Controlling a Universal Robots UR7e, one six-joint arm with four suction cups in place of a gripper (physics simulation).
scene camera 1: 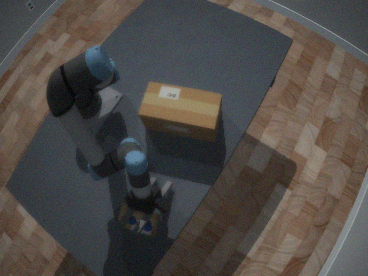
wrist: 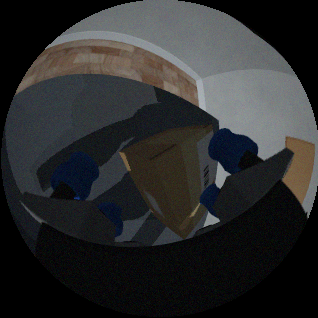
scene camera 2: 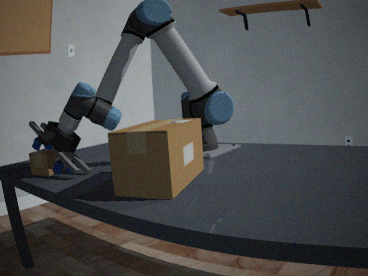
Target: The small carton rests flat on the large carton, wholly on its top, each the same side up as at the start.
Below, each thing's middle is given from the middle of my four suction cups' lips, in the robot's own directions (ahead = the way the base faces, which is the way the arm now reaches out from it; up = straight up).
I see my suction cup 6 cm to the left of the small carton (wrist: 170, 169), 2 cm above it and 1 cm past it. Also, from my suction cup: large carton (scene camera 2: 157, 159) (41 cm to the left, 13 cm behind, 2 cm above).
